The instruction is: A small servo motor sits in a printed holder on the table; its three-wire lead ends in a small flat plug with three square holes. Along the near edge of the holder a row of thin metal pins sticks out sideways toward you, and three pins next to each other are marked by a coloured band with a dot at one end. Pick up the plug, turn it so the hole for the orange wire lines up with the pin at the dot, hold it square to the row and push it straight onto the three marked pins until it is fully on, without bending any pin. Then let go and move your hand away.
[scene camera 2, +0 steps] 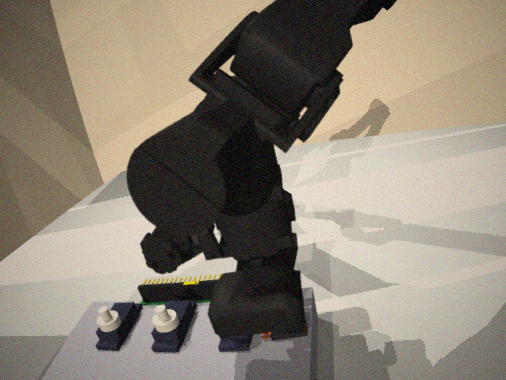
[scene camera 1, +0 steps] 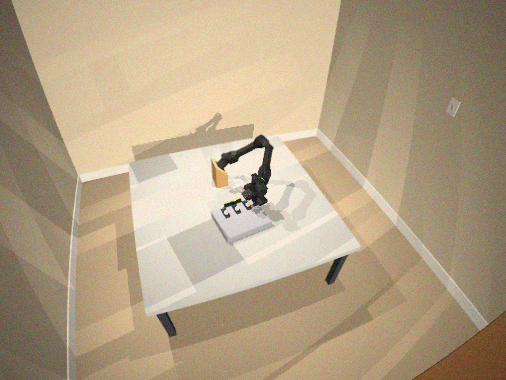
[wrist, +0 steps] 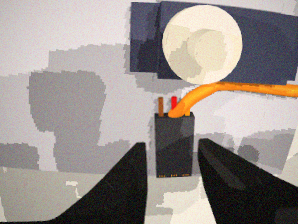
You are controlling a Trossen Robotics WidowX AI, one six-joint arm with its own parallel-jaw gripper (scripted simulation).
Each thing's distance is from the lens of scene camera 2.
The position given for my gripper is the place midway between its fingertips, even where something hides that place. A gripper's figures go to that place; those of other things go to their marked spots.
my gripper [scene camera 2: 279, 322]: 0.37 m
black header [scene camera 2: 203, 290]: 0.45 m
